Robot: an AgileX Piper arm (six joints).
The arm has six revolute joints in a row. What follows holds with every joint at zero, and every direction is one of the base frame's.
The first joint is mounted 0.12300 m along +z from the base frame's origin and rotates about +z.
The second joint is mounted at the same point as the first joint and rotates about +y.
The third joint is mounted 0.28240 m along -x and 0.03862 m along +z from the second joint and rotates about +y.
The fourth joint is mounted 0.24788 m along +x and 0.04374 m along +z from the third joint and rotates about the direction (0.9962, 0, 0.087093).
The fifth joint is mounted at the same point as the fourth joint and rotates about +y.
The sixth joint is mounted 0.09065 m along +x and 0.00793 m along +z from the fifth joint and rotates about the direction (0.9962, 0, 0.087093).
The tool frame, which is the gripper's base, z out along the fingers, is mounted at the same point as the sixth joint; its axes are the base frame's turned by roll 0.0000, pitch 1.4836 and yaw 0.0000 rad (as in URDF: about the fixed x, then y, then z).
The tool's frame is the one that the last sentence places.
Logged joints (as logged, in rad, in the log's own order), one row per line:
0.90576, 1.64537, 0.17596, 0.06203, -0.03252, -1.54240
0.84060, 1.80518, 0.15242, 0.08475, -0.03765, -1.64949
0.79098, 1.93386, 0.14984, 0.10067, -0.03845, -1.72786
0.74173, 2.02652, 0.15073, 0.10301, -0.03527, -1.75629
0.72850, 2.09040, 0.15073, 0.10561, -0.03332, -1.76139
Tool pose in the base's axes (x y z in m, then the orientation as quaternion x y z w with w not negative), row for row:
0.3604, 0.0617, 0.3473, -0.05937, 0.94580, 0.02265, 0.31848
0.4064, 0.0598, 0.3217, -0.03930, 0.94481, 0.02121, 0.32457
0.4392, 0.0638, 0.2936, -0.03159, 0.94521, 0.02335, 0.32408
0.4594, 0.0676, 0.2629, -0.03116, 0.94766, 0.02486, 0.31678
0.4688, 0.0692, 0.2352, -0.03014, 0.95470, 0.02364, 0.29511
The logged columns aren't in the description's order. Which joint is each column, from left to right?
Columns, left to right: joint 5, joint 2, joint 1, joint 6, joint 4, joint 3.
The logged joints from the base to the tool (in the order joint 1, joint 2, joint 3, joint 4, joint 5, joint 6), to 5 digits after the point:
0.17596, 1.64537, -1.54240, -0.03252, 0.90576, 0.06203
0.15242, 1.80518, -1.64949, -0.03765, 0.84060, 0.08475
0.14984, 1.93386, -1.72786, -0.03845, 0.79098, 0.10067
0.15073, 2.02652, -1.75629, -0.03527, 0.74173, 0.10301
0.15073, 2.09040, -1.76139, -0.03332, 0.72850, 0.10561

